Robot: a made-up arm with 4 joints.
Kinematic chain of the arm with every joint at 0, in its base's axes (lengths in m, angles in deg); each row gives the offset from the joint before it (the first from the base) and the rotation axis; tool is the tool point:
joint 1: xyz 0 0 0.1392 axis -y
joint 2: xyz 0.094 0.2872 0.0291 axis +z
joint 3: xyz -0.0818 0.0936 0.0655 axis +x
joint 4: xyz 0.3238 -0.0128 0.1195 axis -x
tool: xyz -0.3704 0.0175 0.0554
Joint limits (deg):
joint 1: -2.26..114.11
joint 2: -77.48..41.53
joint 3: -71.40..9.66
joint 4: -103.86..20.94
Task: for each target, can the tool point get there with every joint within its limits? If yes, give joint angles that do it. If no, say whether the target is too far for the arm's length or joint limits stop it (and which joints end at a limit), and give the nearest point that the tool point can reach.
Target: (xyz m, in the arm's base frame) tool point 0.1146 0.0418 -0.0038
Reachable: no: joint limits stop it (at a limit: joint 1, joint 2, joint 3, joint 4) | nearest point -0.1847 0.2044 0.0519 | short by 0.345 m
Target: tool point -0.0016 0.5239 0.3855
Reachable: yes | joints 16.31 -26.27 -45.48 -31.05
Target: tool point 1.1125 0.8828 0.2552
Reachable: no: too far | nearest point 0.3263 0.4691 0.2722 | short by 0.889 m
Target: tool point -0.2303 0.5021 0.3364
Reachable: yes | joints 88.15 -57.07 -49.06 -44.75
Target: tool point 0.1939 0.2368 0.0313
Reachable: no: joint limits stop it (at a limit: joint 1, joint 2, joint 3, joint 4) | nearest point -0.0436 0.3948 -0.0696 | short by 0.303 m
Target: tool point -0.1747 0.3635 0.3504
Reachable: yes | joints 32.42 -0.13 -1.12 -25.67
